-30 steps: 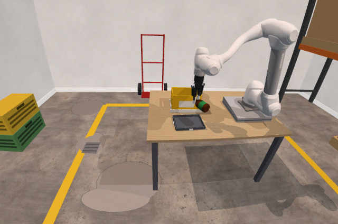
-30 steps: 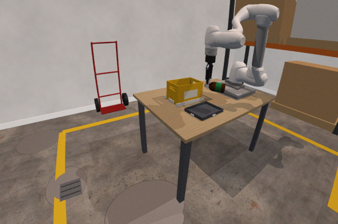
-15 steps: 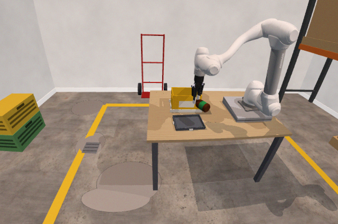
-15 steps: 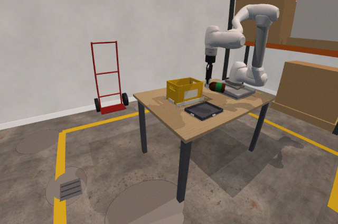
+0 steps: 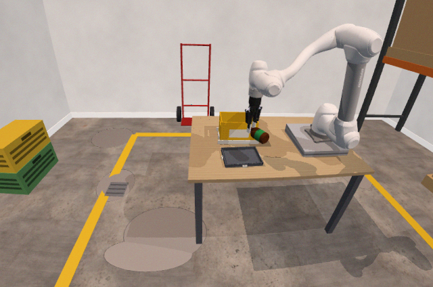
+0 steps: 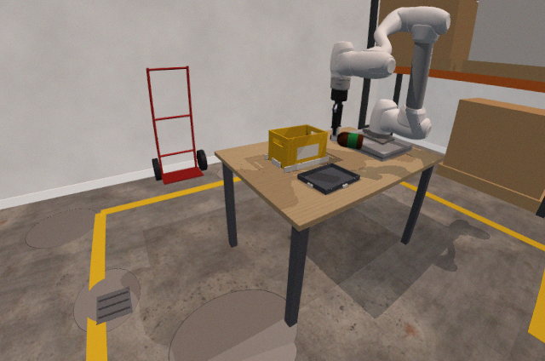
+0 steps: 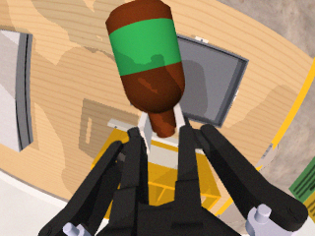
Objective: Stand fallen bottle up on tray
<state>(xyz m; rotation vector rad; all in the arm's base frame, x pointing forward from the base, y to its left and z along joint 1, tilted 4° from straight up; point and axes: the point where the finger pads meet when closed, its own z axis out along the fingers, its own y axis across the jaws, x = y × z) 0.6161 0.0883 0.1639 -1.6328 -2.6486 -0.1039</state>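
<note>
Right now my hand is 5 cm to the right of the bottle, 2 cm past it and 2 cm above it. The rest, counted from my hand: dark tray: 20 cm below, 6 cm ahead, 4 cm to the left; yellow crate: 23 cm to the right, 13 cm below, 3 cm ahead.
</note>
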